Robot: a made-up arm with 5 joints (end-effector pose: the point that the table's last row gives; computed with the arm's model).
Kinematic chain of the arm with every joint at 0, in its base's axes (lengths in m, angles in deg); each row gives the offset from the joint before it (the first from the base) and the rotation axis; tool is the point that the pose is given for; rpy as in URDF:
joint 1: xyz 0 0 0.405 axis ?
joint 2: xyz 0 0 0 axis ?
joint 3: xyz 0.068 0 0.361 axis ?
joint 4: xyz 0.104 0 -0.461 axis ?
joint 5: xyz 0.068 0 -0.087 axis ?
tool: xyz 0 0 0 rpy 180 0 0
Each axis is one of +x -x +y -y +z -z.
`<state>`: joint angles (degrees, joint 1 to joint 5).
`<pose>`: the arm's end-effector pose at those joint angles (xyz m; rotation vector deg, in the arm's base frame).
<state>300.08 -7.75 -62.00 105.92 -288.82</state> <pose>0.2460 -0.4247 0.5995 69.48 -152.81 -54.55</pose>
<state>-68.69 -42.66 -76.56 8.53 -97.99</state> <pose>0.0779 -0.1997 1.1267 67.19 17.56 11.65</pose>
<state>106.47 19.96 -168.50 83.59 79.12</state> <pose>-0.1266 0.4283 1.1934 -111.82 -27.21 3.57</pose>
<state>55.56 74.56 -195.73 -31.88 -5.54</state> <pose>0.3877 0.5654 0.8715 -28.94 -17.08 -127.08</pose>
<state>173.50 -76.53 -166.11 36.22 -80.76</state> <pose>0.8863 -0.1010 0.7224 -17.57 23.21 -85.58</pose>
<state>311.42 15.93 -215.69 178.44 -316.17</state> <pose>0.0038 -0.0043 1.0758 121.83 -127.07 33.11</pose>
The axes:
joint 1: +z
joint 2: +y
joint 3: +y
joint 4: +y
joint 5: -z

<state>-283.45 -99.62 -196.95 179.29 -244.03</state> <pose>-0.1598 -0.6681 0.2128 -59.15 21.19 11.24</pose>
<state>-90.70 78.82 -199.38 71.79 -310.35</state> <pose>-0.0100 -0.8216 0.7260 51.00 -141.45 63.83</pose>
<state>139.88 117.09 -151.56 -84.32 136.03</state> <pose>-0.5204 0.4386 -0.0396 -68.25 -2.29 85.73</pose>
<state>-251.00 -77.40 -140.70 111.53 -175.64</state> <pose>0.2083 -0.6049 0.9387 -67.32 52.00 95.31</pose>
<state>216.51 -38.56 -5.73 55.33 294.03</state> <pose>-0.2207 -0.1634 0.3739 -131.99 105.97 -4.16</pose>
